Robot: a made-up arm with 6 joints. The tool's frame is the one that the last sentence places.
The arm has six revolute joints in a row. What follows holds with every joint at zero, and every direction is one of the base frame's.
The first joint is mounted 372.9 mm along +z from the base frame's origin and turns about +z.
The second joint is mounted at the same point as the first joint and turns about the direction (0, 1, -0.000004).
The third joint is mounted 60.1 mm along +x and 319.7 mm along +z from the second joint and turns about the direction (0, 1, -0.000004).
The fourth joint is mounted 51.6 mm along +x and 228.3 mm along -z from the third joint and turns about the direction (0, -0.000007, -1).
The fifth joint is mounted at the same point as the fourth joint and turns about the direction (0, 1, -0.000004).
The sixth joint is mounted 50.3 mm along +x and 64.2 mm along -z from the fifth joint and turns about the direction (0, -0.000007, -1).
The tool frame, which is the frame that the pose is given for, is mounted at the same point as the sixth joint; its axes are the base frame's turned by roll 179.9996, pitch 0 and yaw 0 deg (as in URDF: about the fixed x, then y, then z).
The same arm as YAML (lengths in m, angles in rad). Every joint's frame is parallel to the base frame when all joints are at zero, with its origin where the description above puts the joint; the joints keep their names.
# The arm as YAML. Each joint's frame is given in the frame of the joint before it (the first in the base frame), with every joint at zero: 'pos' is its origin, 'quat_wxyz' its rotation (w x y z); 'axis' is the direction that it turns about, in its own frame. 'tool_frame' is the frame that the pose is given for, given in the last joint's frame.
length_unit: m
angle_unit: rad
joints:
  - joint: joint 1
    pos: [0.0, 0.0, 0.3729]
    quat_wxyz: [1.0, 0.0, 0.0, 0.0]
    axis: [0.0, 0.0, 1.0]
  - joint: joint 2
    pos: [0.0, 0.0, 0.0]
    quat_wxyz: [1.0, 0.0, 0.0, 0.0]
    axis: [0.0, 1.0, 0.0]
  - joint: joint 3
    pos: [0.0601, 0.0, 0.3197]
    quat_wxyz: [1.0, 0.0, 0.0, 0.0]
    axis: [0.0, 1.0, 0.0]
  - joint: joint 4
    pos: [0.0516, 0.0, -0.2283]
    quat_wxyz: [1.0, 0.0, 0.0, 0.0]
    axis: [0.0, 0.0, -1.0]
  - joint: joint 5
    pos: [0.0, 0.0, 0.0]
    quat_wxyz: [1.0, 0.0, 0.0, 0.0]
    axis: [0.0, 1.0, 0.0]
  - joint: joint 6
    pos: [0.0503, 0.0, -0.0642]
    quat_wxyz: [1.0, 0.0, 0.0, 0.0]
    axis: [0.0, 0.0, -1.0]
tool_frame:
  pos: [0.0, 0.0, 0.0]
  quat_wxyz: [0.000003, 1.0, 0.0, 0.0]

